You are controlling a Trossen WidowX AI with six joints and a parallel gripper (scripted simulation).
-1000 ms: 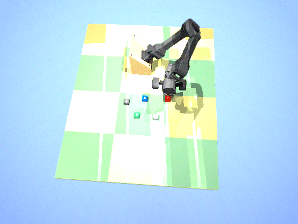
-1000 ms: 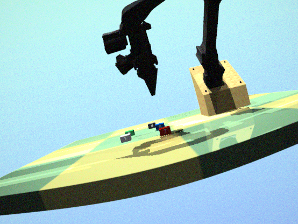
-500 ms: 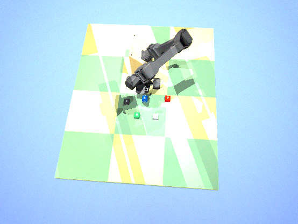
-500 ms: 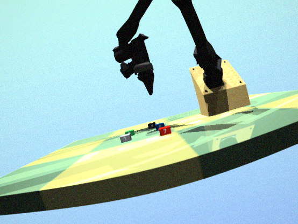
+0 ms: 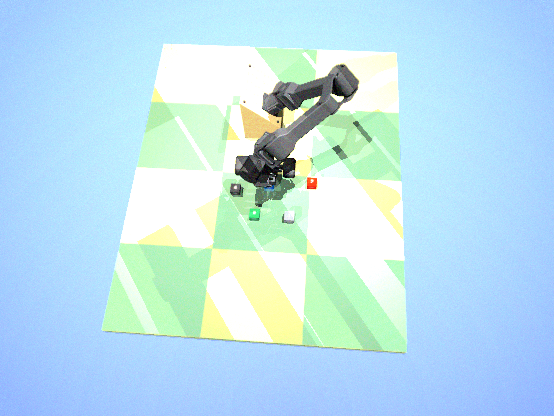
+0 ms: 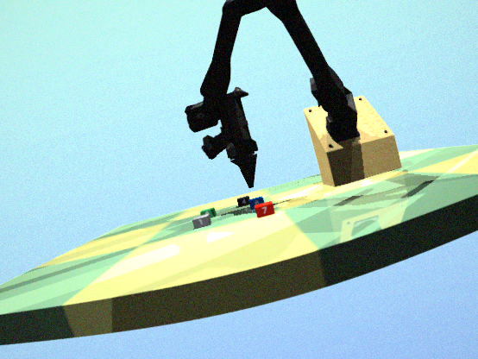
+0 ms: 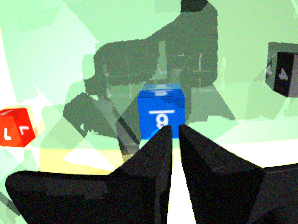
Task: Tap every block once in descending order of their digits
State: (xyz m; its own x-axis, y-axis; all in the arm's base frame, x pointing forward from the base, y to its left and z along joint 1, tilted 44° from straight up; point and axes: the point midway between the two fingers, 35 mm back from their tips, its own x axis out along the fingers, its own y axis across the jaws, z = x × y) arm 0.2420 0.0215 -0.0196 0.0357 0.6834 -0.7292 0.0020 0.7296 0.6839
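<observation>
My gripper tip is 30 mm above the blue block and 10 mm to the right of it. The rest, counted from my gripper tip: green block (110 mm ahead, 30 mm to the right, 30 mm below); then black block (100 mm to the right, 30 mm below, 20 mm ahead); then grey-white block (110 mm ahead, 80 mm to the left, 30 mm below).
</observation>
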